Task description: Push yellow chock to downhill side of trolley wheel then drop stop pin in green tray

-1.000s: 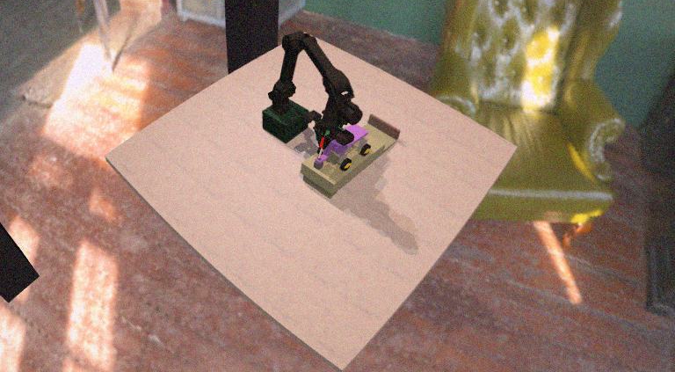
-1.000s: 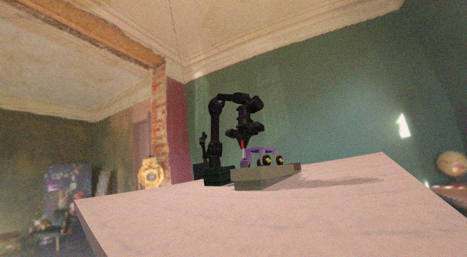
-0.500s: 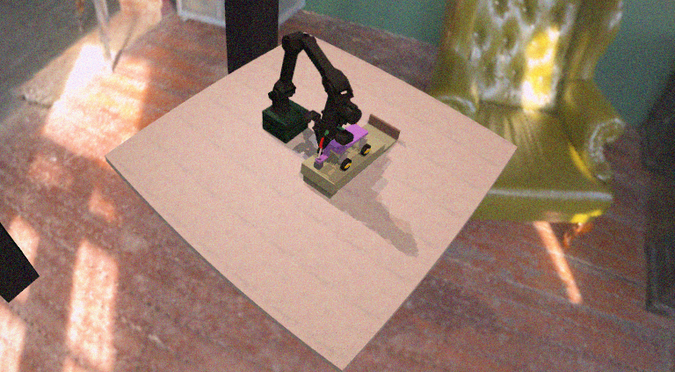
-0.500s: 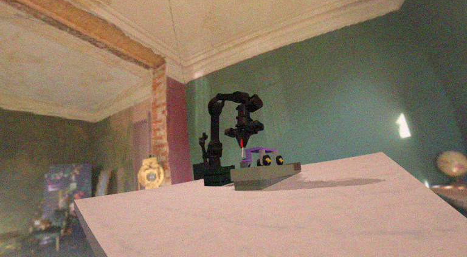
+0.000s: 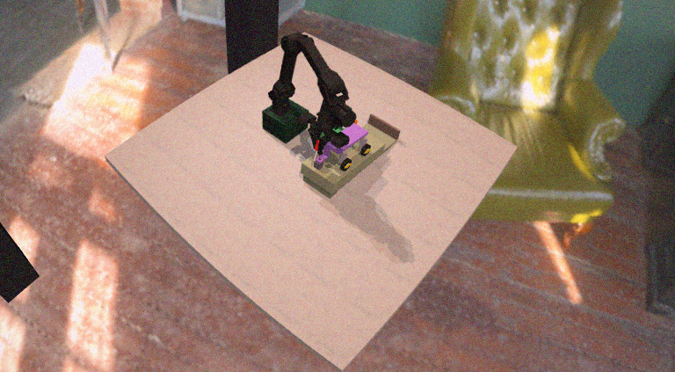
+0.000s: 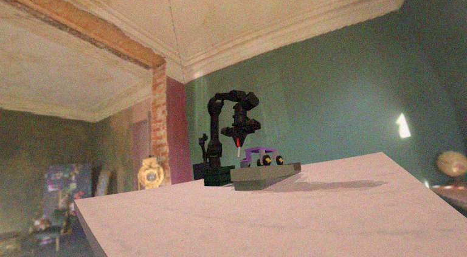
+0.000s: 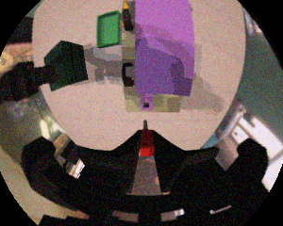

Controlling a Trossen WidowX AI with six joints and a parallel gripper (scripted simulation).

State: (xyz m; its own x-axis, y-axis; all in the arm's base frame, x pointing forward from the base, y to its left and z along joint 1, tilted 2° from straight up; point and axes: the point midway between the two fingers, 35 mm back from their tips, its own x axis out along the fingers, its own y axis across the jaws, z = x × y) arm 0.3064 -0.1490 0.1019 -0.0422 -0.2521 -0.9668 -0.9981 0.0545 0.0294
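The green tray is 24 cm to the left of my gripper tip, 18 cm below it and 10 cm behind it. From my gripper tip the other things lie so: purple trolley (13 cm to the left, 7 cm below, 3 cm ahead); red-headed stop pin (right at my gripper tip); ramp (14 cm to the left, 13 cm below, 3 cm ahead).
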